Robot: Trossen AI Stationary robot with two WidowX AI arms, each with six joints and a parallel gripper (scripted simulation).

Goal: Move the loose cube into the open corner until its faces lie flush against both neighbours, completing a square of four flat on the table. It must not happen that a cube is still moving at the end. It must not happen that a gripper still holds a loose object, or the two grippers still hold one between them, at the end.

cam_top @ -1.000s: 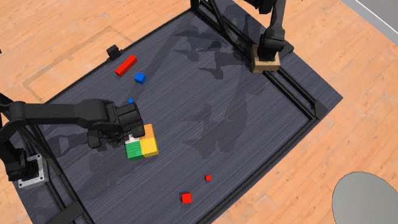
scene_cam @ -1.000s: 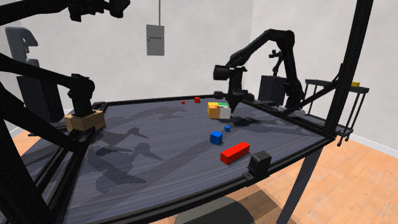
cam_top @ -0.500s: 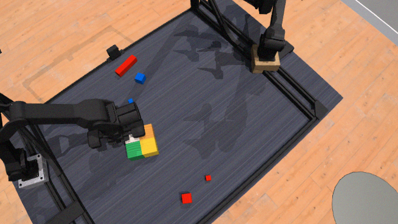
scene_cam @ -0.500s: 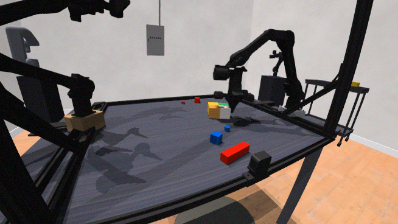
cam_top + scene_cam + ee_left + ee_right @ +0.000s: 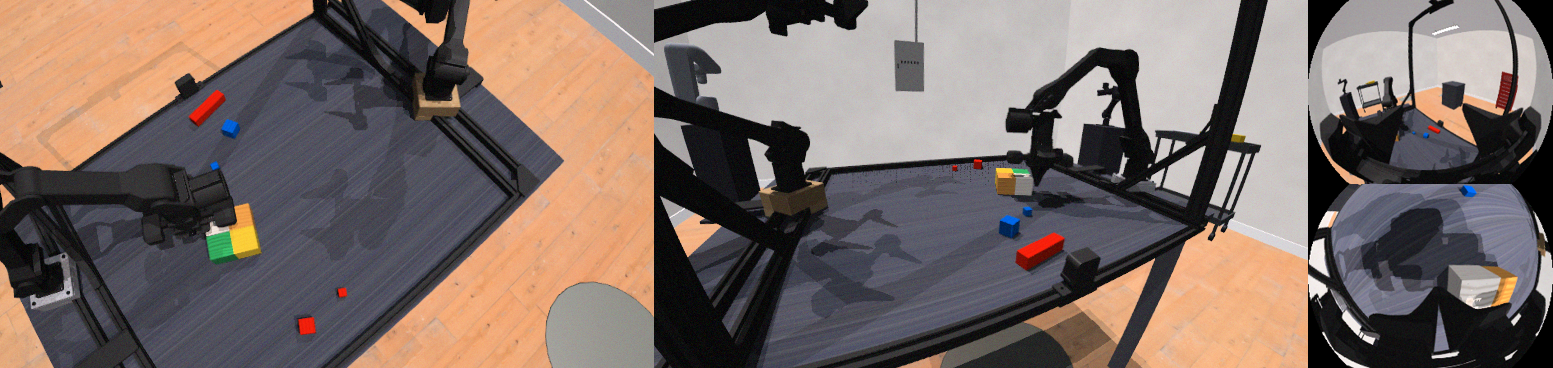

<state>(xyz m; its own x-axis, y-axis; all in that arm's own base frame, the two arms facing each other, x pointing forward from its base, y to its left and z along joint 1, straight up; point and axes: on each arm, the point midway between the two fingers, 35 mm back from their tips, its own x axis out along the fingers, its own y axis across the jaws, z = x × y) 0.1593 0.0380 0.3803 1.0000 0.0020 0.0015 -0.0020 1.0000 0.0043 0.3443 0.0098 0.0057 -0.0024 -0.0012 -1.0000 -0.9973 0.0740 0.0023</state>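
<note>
Right now the white cube is 4 cm to the left of my right hand, 3 cm below it and 1 cm ahead of it. From my right hand the other things lie so: green cube (6 cm ahead, 3 cm to the left, 3 cm below); orange cube (9 cm to the left, 3 cm below, 2 cm ahead); yellow cube (8 cm to the left, 7 cm ahead, 3 cm below).
</note>
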